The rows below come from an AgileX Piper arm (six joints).
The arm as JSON. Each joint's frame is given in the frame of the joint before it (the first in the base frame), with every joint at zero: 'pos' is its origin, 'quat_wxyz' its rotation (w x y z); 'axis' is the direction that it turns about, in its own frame. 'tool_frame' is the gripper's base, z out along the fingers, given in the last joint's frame.
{
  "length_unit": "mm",
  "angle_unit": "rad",
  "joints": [
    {
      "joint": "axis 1",
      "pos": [
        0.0,
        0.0,
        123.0
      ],
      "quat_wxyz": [
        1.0,
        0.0,
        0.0,
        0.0
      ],
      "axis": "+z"
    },
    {
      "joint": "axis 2",
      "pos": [
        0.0,
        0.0,
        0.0
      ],
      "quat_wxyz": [
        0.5,
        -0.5,
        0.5,
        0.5
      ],
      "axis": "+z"
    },
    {
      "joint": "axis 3",
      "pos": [
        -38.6,
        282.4,
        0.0
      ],
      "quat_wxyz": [
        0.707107,
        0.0,
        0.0,
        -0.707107
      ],
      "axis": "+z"
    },
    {
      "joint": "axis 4",
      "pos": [
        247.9,
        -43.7,
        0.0
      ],
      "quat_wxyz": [
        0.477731,
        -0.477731,
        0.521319,
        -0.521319
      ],
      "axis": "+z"
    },
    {
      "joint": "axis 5",
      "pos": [
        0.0,
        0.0,
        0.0
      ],
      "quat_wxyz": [
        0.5,
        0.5,
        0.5,
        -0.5
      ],
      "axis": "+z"
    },
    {
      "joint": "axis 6",
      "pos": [
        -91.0,
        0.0,
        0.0
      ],
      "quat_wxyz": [
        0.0,
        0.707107,
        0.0,
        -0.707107
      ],
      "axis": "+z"
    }
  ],
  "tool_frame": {
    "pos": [
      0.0,
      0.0,
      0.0
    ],
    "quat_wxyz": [
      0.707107,
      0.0,
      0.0,
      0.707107
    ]
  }
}
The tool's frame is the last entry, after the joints.
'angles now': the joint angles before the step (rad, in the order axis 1, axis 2, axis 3, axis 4, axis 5, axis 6). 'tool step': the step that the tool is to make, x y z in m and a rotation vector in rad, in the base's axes. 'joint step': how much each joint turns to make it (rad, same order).
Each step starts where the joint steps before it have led.
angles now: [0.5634, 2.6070, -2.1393, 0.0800, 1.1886, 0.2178]
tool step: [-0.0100, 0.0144, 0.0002, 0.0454, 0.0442, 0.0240]
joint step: [0.0236, 0.0048, -0.0085, 0.0660, 0.0185, -0.0229]
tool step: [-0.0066, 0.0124, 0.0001, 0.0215, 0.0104, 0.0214]
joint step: [0.0235, 0.0085, -0.0168, 0.0250, 0.0058, -0.0062]
